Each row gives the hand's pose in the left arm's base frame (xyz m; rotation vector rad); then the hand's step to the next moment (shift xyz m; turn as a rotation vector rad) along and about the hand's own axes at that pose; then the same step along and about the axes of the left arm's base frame.
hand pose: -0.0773 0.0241 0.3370 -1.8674 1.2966 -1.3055
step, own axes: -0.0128 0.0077 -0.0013 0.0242 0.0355 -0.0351
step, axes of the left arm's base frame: -0.0054 0.0086 -0.0111 -0.0445 -0.0328 -0.0046
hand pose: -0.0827 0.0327 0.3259 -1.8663 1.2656 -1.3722
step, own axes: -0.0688 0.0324 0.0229 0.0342 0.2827 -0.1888
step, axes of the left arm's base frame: 0.0043 0.0436 -0.0662 -0.2808 -0.1321 -0.1429
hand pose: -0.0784 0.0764 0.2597 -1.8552 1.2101 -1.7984
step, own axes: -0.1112 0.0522 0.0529 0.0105 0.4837 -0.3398
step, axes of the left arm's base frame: 0.0445 0.0304 -0.1224 -0.4897 -0.1858 -0.2743
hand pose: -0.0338 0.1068 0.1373 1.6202 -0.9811 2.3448
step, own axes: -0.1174 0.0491 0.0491 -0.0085 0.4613 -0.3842
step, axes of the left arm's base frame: 0.0658 -0.0371 -0.1136 -0.5069 -0.1381 -0.2906
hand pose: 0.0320 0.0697 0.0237 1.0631 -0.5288 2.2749
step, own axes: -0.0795 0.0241 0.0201 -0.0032 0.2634 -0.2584
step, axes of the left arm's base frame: 0.0375 -0.0555 -0.0531 -0.3123 -0.0564 -0.1883
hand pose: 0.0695 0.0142 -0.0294 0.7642 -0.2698 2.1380
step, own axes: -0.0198 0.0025 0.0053 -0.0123 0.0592 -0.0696
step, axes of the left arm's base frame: 0.0097 -0.0166 -0.0076 -0.0697 -0.0151 -0.0585
